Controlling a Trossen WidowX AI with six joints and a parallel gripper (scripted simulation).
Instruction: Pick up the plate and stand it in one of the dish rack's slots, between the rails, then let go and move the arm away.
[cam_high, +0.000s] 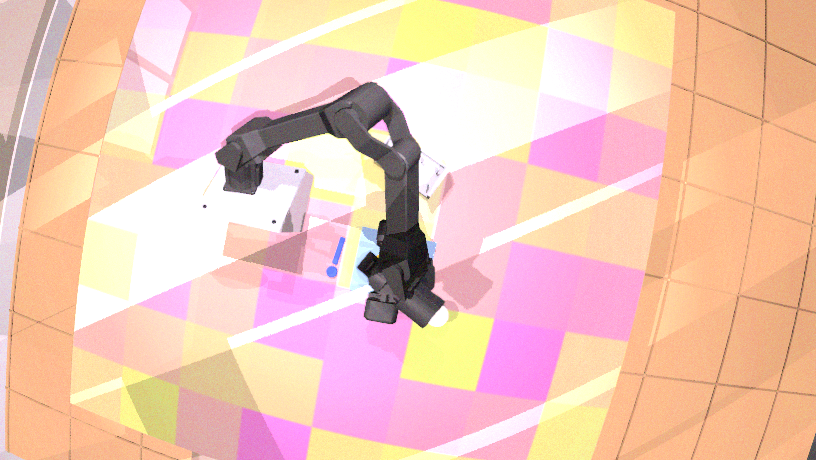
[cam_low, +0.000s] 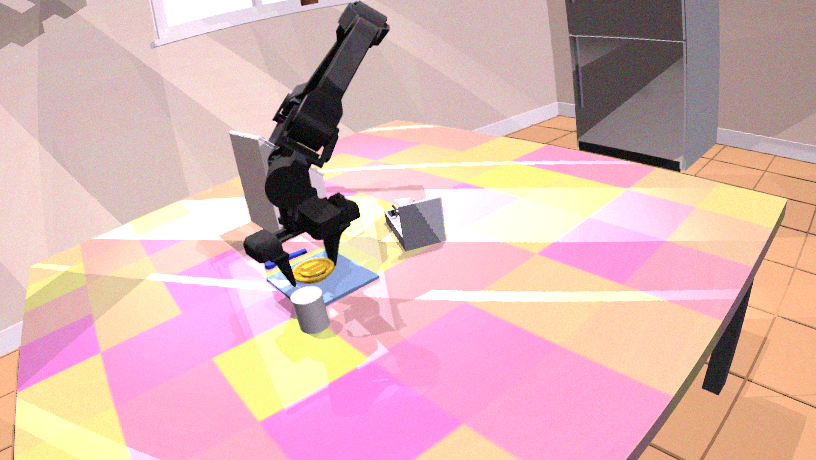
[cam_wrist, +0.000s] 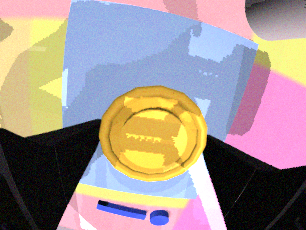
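The light blue mat lies 10 mm ahead of my gripper tip, 10 mm to the left of it and 10 mm below it. The rest, counted from my gripper tip: white cup (100 mm ahead, 70 mm to the right, 20 mm above); yellow plate (10 mm above); blue spoon (110 mm behind).
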